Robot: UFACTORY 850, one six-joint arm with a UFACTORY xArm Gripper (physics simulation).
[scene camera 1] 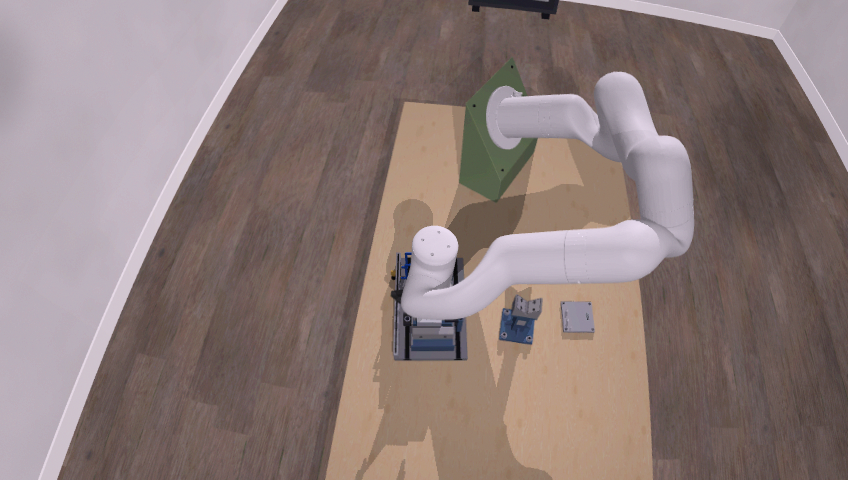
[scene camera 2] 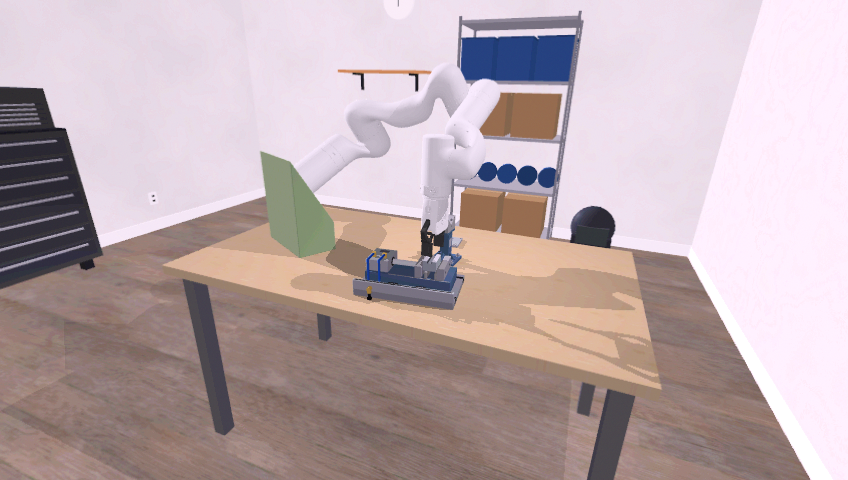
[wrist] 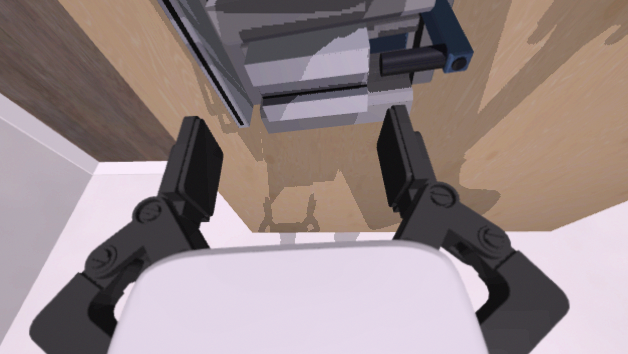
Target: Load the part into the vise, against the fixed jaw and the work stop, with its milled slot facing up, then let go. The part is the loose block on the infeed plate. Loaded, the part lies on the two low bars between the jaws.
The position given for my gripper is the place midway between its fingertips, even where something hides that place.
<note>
I see my gripper [scene camera 2: 432,251], a grey part [wrist: 320,73], a grey infeed plate [scene camera 1: 576,314] and a work stop rod [wrist: 431,57].
My gripper also shows in the wrist view [wrist: 297,130].
</note>
